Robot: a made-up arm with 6 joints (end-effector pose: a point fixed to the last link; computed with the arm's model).
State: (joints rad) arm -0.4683 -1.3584 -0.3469 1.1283 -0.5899 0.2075
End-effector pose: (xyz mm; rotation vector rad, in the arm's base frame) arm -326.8 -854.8 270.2 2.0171 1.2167 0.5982
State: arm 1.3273 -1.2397 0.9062 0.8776 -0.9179 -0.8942
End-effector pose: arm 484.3 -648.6 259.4 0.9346 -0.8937 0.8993
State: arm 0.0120 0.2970 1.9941 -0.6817 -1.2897 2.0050
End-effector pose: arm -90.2 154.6 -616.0 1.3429 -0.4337 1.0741
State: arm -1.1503 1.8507 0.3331 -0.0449 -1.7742 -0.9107
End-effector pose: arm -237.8 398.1 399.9 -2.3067 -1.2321 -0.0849
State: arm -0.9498 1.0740 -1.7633 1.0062 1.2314 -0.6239
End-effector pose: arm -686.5 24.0 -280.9 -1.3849 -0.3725 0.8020
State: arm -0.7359 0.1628 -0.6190 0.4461 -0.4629 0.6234
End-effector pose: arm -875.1 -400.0 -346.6 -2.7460 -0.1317 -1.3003
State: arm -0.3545 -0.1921 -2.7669 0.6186 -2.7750 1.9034
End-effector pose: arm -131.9 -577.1 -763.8 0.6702 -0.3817 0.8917
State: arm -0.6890 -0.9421 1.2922 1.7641 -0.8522 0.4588
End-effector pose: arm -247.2 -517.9 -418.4 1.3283 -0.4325 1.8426
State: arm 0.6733 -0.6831 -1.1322 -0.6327 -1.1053 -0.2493
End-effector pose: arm 311.4 -964.1 185.8 -0.3926 1.4357 0.3226
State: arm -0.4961 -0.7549 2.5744 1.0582 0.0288 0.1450
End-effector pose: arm 223.9 -728.0 -392.0 -0.1727 -1.7465 1.1045
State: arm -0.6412 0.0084 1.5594 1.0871 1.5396 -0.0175
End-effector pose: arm -182.7 -188.3 -399.3 -0.1223 -2.9162 -0.1252
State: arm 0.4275 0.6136 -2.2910 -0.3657 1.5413 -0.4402
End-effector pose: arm 683.6 -171.2 -423.2 -1.6902 -0.9889 -1.6667
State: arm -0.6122 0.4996 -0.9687 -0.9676 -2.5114 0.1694
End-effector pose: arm -339.5 -368.7 -406.4 -0.6193 2.7488 0.8038
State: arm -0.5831 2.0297 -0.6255 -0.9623 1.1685 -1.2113
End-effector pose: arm -254.4 410.9 8.0 -2.1391 0.7522 0.1953
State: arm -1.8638 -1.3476 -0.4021 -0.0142 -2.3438 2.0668
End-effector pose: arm 1.4 -1137.4 289.9 -1.1498 -0.6299 0.9083
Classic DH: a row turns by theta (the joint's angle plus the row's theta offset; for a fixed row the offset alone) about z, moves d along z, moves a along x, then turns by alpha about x. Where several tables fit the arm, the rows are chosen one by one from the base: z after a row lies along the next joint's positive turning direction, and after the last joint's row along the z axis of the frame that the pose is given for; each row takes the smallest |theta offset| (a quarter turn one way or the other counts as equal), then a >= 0, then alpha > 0; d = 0 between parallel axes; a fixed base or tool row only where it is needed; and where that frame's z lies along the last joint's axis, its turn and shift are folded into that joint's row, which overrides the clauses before.
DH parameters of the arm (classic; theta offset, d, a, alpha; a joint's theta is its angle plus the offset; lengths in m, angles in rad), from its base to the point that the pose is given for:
base (fixed): 0 0.36 0.01 1.5708
joint 1: -1.5708 0.18 0.27 -1.5708
joint 2: -1.5708 0.14 0.21 -1.5708
joint 3: 0 0.49 0.01 1.5708
joint 4: -0.3839 -0.3241 -0.0305 -0.9918
joint 5: -1.3533 0.2852 0.0221 -1.2519
joint 6: 0.6186 0.1315 -0.0569 0.7345
tool (fixed): -0.5253 -0.2865 0 0

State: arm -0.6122 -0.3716 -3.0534 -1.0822 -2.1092 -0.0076
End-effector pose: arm -14.6 -412.4 -357.8 2.2353 -0.6219 -1.9634
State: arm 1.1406 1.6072 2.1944 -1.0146 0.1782 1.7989
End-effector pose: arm 140.1 545.3 211.1 1.2469 -1.0211 1.1969
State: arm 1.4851 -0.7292 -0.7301 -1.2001 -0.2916 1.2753
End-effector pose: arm 308.9 -1094.9 559.0 -1.1667 0.8945 1.2110
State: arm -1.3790 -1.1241 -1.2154 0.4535 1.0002 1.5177
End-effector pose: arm -431.5 -953.5 322.9 2.0981 0.3806 0.8368
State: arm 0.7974 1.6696 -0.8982 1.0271 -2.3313 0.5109
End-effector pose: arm 448.9 575.0 10.7 1.5126 -0.0842 -1.9301
